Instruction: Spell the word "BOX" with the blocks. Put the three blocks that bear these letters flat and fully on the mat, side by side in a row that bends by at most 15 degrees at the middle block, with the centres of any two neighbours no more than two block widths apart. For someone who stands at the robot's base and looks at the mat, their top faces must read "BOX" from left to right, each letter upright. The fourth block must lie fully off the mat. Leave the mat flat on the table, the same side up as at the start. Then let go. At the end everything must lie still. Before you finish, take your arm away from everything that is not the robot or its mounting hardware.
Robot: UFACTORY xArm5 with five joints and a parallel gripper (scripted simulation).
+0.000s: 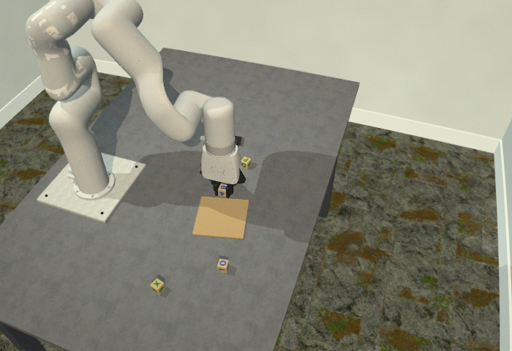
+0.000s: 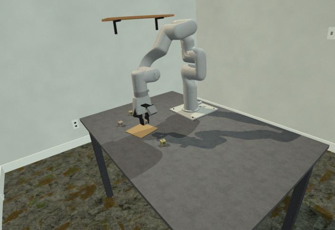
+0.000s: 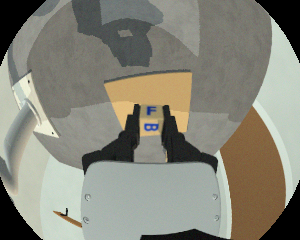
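The tan mat is 1 cm ahead of my hand, 4 cm to the right of it and 7 cm below it. From my hand the other things lie so: X block 6 cm behind, 31 cm to the right, 6 cm below; B block 1 cm below; O block 7 cm ahead, 20 cm to the right, 6 cm below.
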